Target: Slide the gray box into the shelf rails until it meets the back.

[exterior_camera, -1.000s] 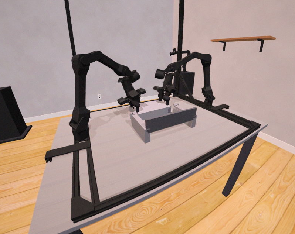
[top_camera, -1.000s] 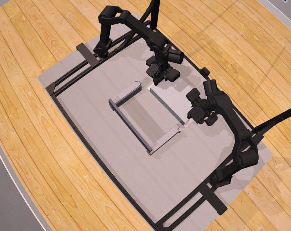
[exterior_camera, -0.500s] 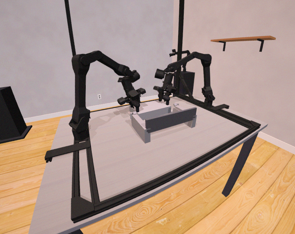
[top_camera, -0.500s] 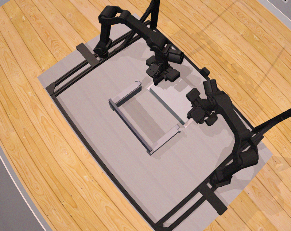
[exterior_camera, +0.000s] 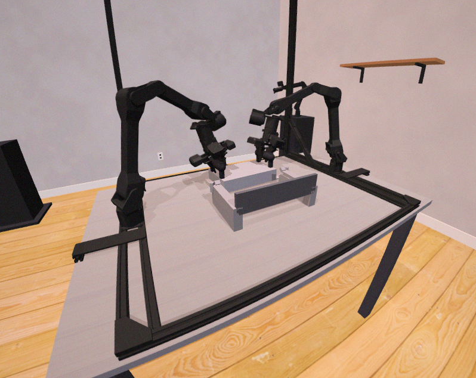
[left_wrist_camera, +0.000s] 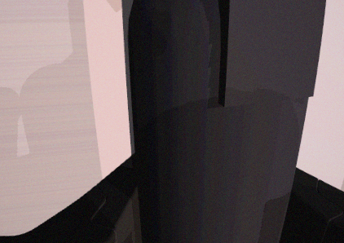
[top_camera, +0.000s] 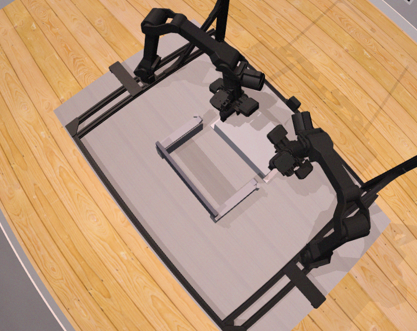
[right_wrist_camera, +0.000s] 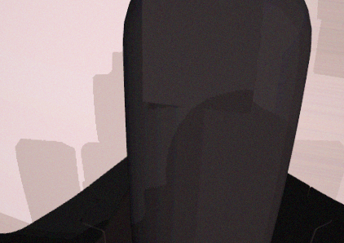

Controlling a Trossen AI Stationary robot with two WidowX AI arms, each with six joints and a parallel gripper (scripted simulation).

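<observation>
My left hand is 10 mm short of the gray box, 120 mm to the left of it and 50 mm above it. From my left hand the other things lie so: dark back wall of shelf 300 mm ahead, 140 mm to the right, 20 mm below.
My right gripper is now 12 cm to the right of the gray box and 5 cm above it. From my right hand the other things lie so: dark back wall of shelf 29 cm ahead, 10 cm to the left, 2 cm below.
</observation>
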